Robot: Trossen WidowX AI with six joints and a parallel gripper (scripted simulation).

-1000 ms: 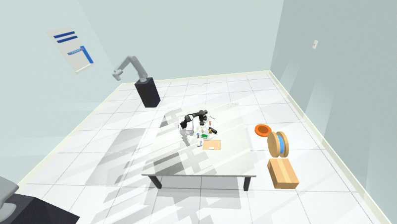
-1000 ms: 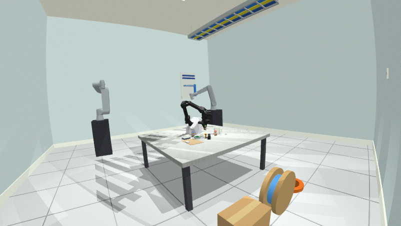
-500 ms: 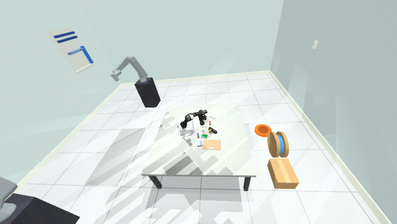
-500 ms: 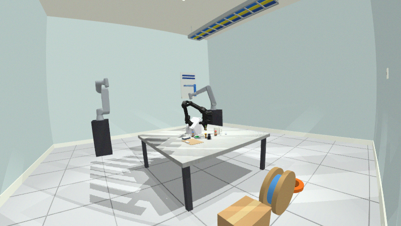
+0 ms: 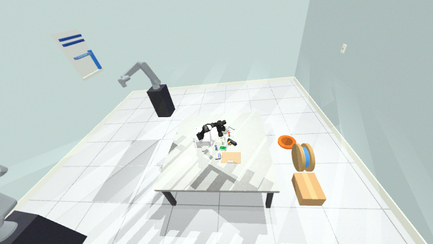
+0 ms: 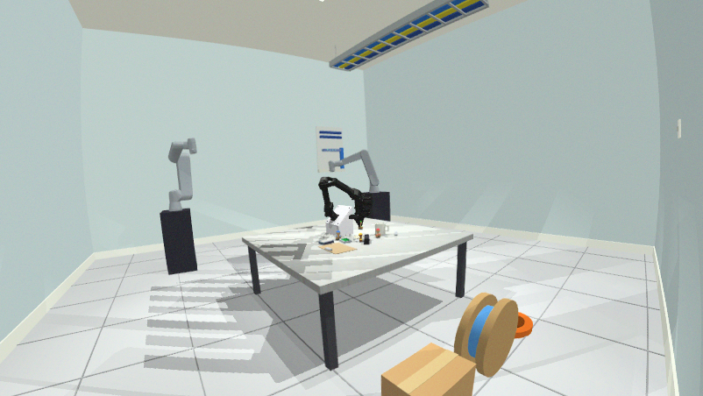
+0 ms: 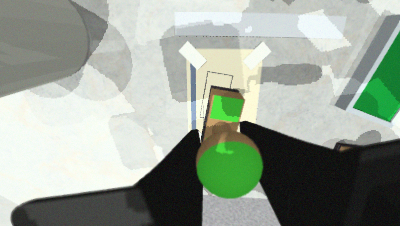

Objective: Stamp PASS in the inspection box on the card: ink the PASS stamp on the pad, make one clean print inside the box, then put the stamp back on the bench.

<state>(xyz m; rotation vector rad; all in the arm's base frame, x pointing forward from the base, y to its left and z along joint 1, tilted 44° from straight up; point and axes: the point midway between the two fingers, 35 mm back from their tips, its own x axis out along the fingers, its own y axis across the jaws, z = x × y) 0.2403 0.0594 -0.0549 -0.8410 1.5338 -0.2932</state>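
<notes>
The cream card is 80 mm below my gripper tip, 10 mm to the right of it and 10 mm behind it. Also, from my gripper tip: green-knobbed stamp: right at my gripper tip; yellow-knobbed stamp: 130 mm ahead, 90 mm to the right, 60 mm below; red-knobbed stamp: 110 mm ahead, 80 mm to the left, 60 mm below.
</notes>
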